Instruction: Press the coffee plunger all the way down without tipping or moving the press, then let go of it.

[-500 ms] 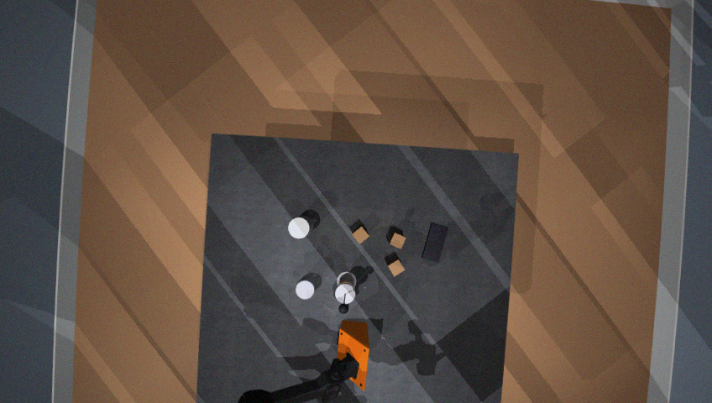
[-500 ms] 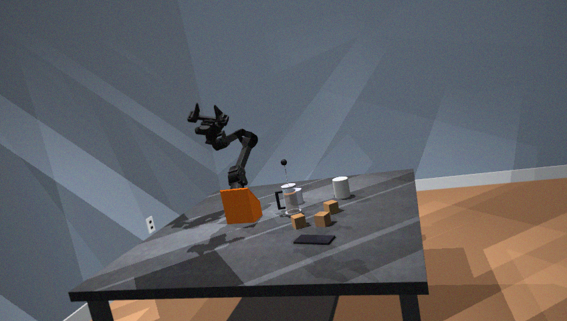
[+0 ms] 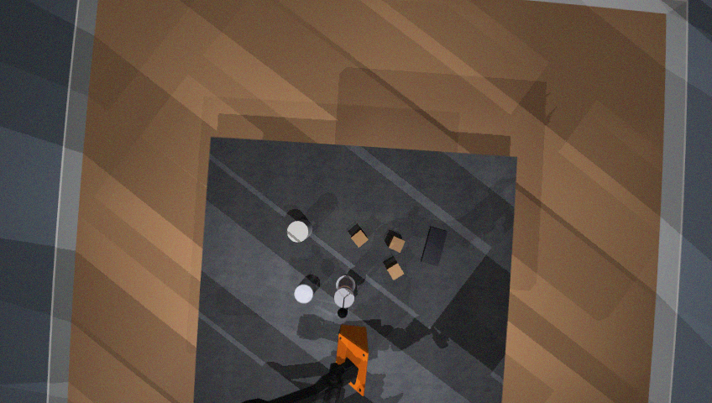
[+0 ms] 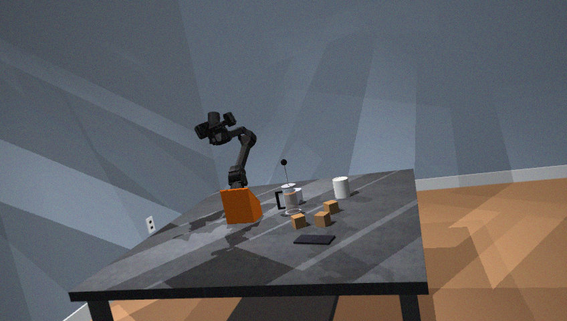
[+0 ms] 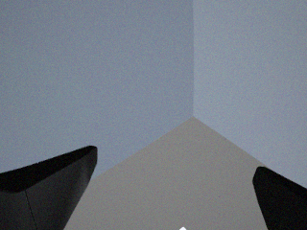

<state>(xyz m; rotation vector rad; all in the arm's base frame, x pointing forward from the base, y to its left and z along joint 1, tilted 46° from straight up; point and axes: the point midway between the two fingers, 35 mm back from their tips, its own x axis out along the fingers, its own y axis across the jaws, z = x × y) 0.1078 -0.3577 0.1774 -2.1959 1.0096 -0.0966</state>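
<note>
My gripper tip is now 15 cm short of the glass coffee press, 22 cm to the right of it and 40 cm above it. The rest, counted from my gripper tip: white cylinder (36 cm ahead, 44 cm to the left, 48 cm below); then flat dark slab (40 cm ahead, 11 cm to the right, 52 cm below).
</note>
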